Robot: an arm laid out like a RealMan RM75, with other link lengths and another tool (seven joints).
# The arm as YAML. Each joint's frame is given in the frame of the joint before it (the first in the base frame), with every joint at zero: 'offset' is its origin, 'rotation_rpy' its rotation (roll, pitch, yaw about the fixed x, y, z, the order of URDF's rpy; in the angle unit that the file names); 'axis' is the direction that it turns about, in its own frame. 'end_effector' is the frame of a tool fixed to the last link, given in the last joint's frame.
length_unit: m
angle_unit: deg
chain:
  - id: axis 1
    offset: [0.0, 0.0, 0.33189]
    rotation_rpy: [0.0, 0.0, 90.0]
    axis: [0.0, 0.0, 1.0]
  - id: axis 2
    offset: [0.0, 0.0, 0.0]
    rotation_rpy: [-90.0, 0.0, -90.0]
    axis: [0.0, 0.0, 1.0]
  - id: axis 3
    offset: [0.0, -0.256, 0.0]
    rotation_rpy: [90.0, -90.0, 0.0]
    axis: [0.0, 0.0, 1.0]
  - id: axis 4
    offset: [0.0, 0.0, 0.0]
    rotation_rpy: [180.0, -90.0, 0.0]
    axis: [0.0, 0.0, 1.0]
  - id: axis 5
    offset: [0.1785, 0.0, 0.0]
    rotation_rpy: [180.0, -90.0, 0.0]
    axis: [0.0, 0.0, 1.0]
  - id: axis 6
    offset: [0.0, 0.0, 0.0]
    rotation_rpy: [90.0, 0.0, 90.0]
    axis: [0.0, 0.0, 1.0]
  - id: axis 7
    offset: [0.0, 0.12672, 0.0]
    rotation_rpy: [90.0, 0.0, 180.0]
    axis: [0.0, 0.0, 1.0]
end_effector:
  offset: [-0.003, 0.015, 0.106]
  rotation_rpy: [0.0, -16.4, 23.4]
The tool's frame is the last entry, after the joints.
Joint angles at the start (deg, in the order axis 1, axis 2, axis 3, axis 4, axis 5, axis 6, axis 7):
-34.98, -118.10, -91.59, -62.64, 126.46, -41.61, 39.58
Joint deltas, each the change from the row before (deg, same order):
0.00, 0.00, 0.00, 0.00, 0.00, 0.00, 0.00
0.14, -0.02, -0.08, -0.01, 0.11, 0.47, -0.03
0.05, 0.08, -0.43, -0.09, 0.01, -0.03, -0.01
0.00, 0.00, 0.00, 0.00, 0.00, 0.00, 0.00
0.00, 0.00, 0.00, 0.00, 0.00, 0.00, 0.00
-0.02, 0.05, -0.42, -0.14, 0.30, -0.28, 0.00
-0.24, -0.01, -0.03, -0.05, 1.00, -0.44, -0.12
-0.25, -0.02, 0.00, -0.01, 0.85, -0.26, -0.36
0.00, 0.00, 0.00, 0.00, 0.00, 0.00, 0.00
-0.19, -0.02, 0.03, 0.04, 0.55, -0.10, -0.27
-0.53, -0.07, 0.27, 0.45, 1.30, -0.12, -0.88
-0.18, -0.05, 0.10, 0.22, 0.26, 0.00, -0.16
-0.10, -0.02, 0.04, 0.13, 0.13, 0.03, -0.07
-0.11, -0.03, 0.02, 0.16, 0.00, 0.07, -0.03
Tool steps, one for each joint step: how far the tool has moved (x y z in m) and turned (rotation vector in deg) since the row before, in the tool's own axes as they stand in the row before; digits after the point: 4 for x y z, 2 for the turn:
0.0000, 0.0000, 0.0000, 0.00, 0.00, 0.00
-0.0004, -0.0020, -0.0001, 0.46, 0.10, -0.26
-0.0003, -0.0028, -0.0009, 0.27, 0.08, -0.34
0.0000, 0.0000, 0.0000, 0.00, 0.00, 0.00
0.0000, 0.0000, 0.0000, 0.00, 0.00, 0.00
-0.0005, -0.0020, -0.0007, 0.20, -0.10, -0.01
-0.0010, 0.0001, 0.0006, 0.15, -0.59, 0.81
-0.0003, -0.0001, 0.0006, 0.13, -0.45, 0.44
0.0000, 0.0000, 0.0000, 0.00, 0.00, 0.00
-0.0001, -0.0001, 0.0005, 0.10, -0.28, 0.26
-0.0010, 0.0008, 0.0023, 0.03, -0.88, 0.43
-0.0001, 0.0007, 0.0009, -0.06, -0.21, 0.13
0.0000, 0.0002, 0.0005, 0.00, -0.10, 0.06
0.0003, 0.0002, 0.0004, -0.03, -0.02, -0.02

